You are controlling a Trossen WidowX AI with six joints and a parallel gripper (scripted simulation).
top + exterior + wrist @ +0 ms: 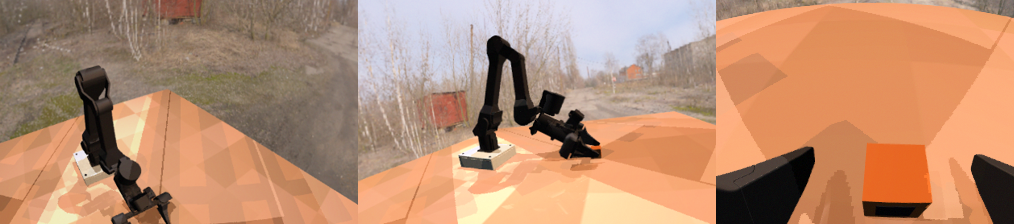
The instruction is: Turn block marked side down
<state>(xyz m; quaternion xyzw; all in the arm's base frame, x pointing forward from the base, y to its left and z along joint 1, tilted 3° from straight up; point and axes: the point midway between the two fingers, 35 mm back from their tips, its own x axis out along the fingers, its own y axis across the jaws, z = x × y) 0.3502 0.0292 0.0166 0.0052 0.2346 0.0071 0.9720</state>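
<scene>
Now: gripper tip 20 mm past the orange block and 10 mm above it.
</scene>
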